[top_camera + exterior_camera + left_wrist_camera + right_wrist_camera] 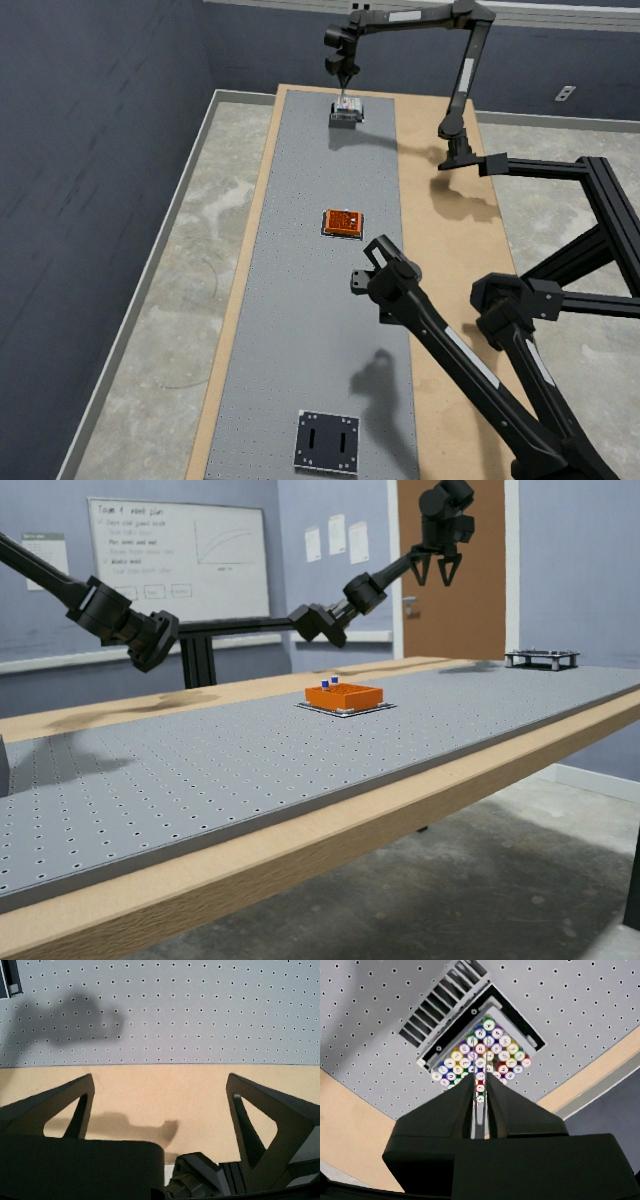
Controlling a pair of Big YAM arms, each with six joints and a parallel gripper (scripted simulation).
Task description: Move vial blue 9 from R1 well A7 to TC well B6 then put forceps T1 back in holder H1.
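Now: the grey holder H1 1 cm behind my right hand, 5 cm to the left of it and 15 cm below it. From my right hand the other things lie so: orange tube carrier 62 cm to the left, 14 cm below.
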